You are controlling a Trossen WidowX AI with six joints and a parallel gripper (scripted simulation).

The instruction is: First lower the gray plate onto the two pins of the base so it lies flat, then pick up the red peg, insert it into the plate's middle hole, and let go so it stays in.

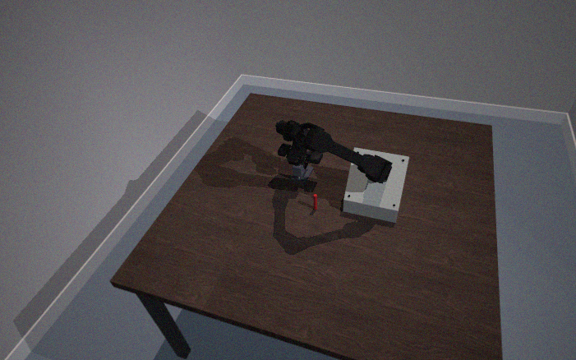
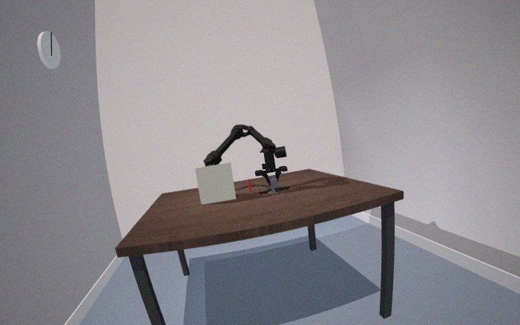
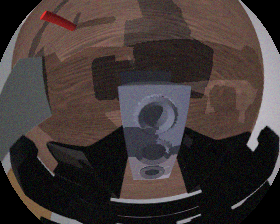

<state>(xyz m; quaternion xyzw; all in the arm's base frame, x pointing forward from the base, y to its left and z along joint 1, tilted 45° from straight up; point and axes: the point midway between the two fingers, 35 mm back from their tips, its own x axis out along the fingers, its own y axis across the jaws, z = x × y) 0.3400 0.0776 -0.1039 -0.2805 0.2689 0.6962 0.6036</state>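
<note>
The dark base lies 40 mm below my gripper tip. Also, from my gripper tip: red peg: 160 mm to the left, 140 mm behind; gray plate: 30 mm above.
</note>
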